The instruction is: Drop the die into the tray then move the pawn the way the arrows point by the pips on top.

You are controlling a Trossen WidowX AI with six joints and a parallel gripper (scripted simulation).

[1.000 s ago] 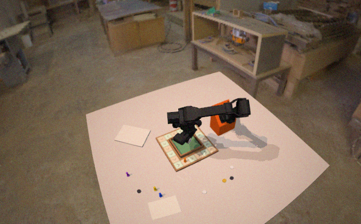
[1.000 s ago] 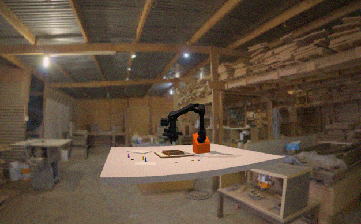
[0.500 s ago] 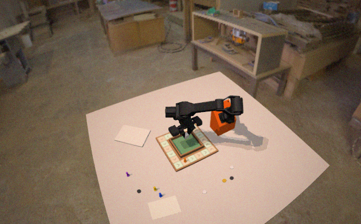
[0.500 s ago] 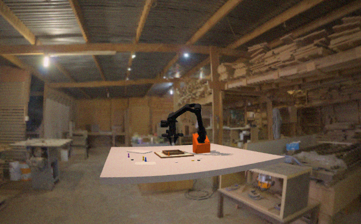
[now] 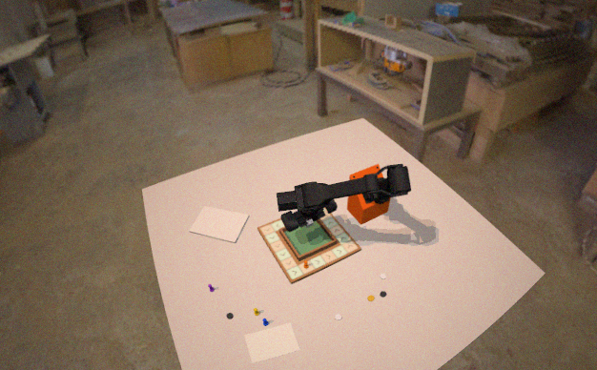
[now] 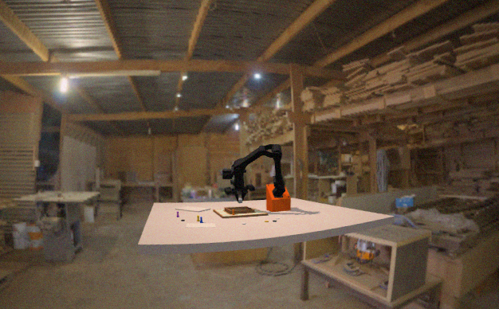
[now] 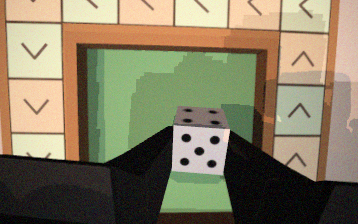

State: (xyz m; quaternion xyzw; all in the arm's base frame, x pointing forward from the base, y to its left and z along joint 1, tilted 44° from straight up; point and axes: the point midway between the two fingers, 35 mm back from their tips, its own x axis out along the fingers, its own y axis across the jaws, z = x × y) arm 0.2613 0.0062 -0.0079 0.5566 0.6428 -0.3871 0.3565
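My gripper tip is 130 mm to the right of the orange pawn, 80 mm short of it and 50 mm above it. From my gripper tip the other things lie so: white die: right at my gripper tip; then yellow pawn: 300 mm ahead, 220 mm to the left, 60 mm below; then green dice tray: 70 mm below, 10 mm to the left, 10 mm ahead.
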